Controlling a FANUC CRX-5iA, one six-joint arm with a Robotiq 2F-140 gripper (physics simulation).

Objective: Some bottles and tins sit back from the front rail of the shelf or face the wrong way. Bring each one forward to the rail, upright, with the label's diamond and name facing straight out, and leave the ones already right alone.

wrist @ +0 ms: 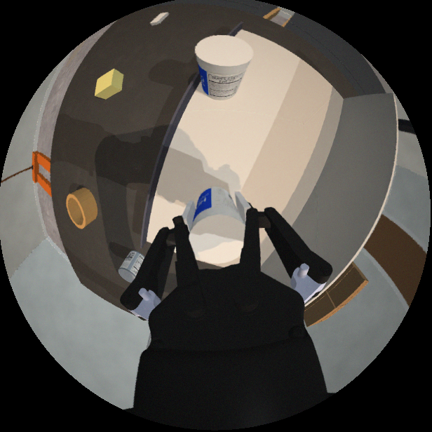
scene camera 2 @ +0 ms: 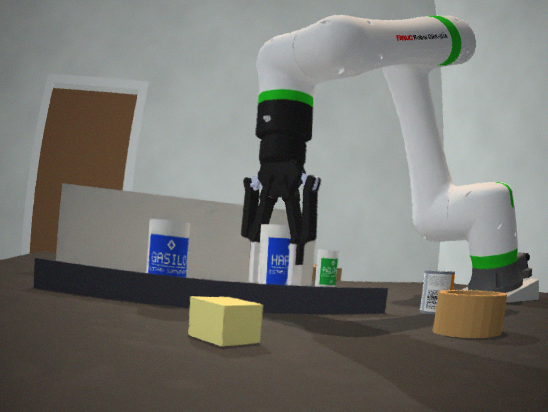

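Seen in the pictures: gripper, between the fingertips: [scene camera 2: 274,284]; arm's base, origin of its link: [scene camera 2: 495,286].
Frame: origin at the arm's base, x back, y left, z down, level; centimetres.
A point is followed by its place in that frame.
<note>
My gripper [scene camera 2: 277,254] [wrist: 215,203] points down and is shut on a white bottle [scene camera 2: 278,250] {x -58.6, y -1.7, z -5.9 cm} [wrist: 216,222] with a blue "HAP..." label. The bottle is upright behind the front rail [scene camera 2: 100,284] {x -86.8, y 3.7, z 1.1 cm} [wrist: 169,131]. Its label turns toward the rail side, but a finger covers part of it in the scene view and no diamond shows. The rail hides its base. A larger blue-labelled bottle, "GASILO..." [scene camera 2: 169,252] {x -77.3, y 3.9, z -4.2 cm} [wrist: 222,67], stands upright near the rail, diamond and name facing out. A small green-labelled bottle [scene camera 2: 327,270] {x -25.9, y -37.5, z -1.6 cm} shows beyond the rail, right of the gripper; its depth is unclear.
A grey tin [scene camera 2: 436,295] {x -37.2, y 13.4, z -0.2 cm} [wrist: 130,266] stands off the shelf, past the rail's right end, near a tan ring [scene camera 2: 469,317] {x -50.8, y 32.2, z 0.5 cm} [wrist: 90,202]. A yellow block [scene camera 2: 225,321] {x -78.0, y 27.5, z 0.6 cm} [wrist: 109,84] lies in front of the rail. The back panel [scene camera 2: 100,225] {x -84.6, y -24.8, z -6.8 cm} [wrist: 367,137] rises behind the shelf.
</note>
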